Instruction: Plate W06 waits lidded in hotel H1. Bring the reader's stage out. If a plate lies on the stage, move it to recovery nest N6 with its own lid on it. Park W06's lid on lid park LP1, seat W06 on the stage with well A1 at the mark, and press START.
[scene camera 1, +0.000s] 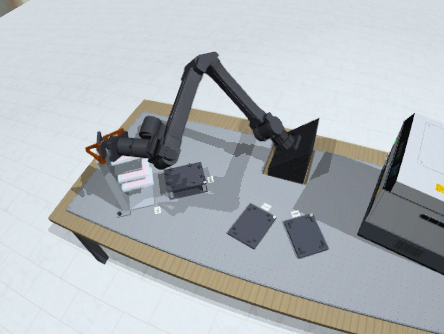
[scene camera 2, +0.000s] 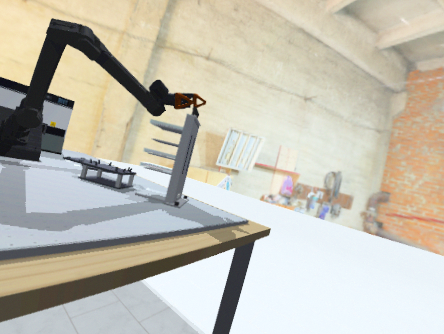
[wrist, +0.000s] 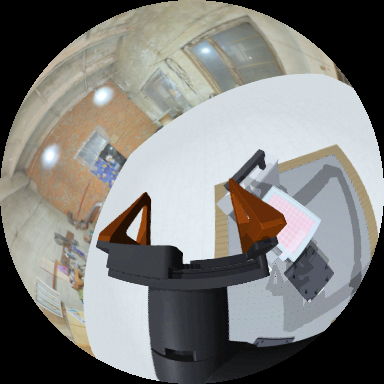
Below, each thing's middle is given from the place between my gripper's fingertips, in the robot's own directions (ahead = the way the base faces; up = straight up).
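Rack post (scene camera 2: 177, 180): my hand is 26 cm above it, 6 cm to the left of it and 6 cm past it.
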